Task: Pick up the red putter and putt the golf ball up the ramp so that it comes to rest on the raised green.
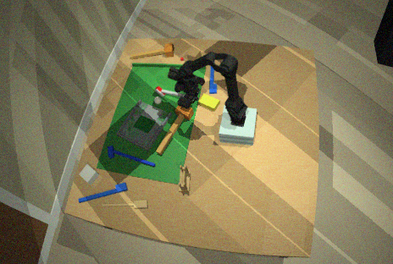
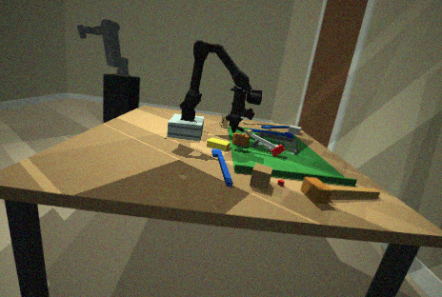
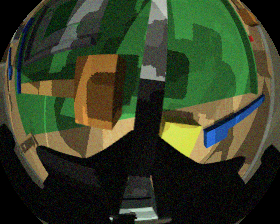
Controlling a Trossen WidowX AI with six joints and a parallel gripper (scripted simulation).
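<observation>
Right now the yellow block is 6 cm behind my gripper tip, 5 cm to the right of it and 6 cm below it. From my gripper tip the other things lie so: red putter 12 cm ahead, 2 cm to the right; then white golf ball 22 cm ahead, 2 cm to the left, 5 cm below.
</observation>
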